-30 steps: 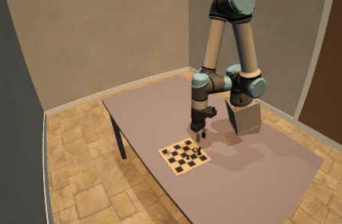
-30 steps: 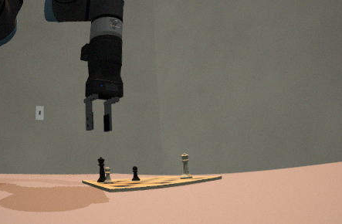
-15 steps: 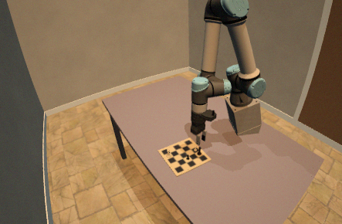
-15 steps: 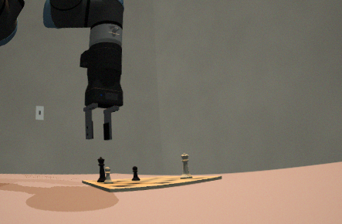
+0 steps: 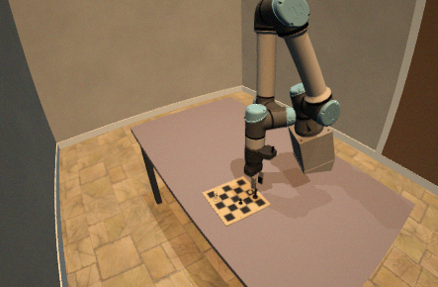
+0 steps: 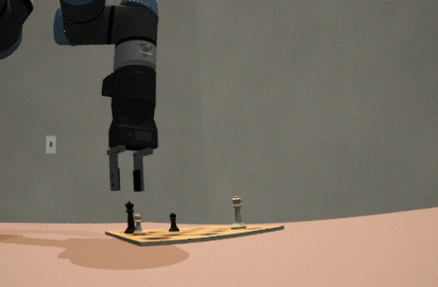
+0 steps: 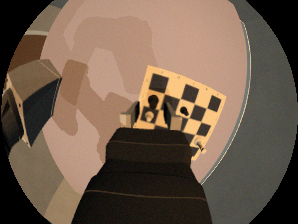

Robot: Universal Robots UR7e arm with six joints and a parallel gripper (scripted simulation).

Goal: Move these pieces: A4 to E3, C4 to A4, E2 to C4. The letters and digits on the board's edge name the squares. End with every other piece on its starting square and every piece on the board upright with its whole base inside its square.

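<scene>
My gripper is now 6 cm above the tall black piece. The rest, counted from my hand: chessboard 8 cm ahead, 3 cm to the right, 9 cm below; white pawn 1 cm ahead, 4 cm to the right, 7 cm below; black pawn 8 cm ahead, 1 cm to the left, 7 cm below.
</scene>
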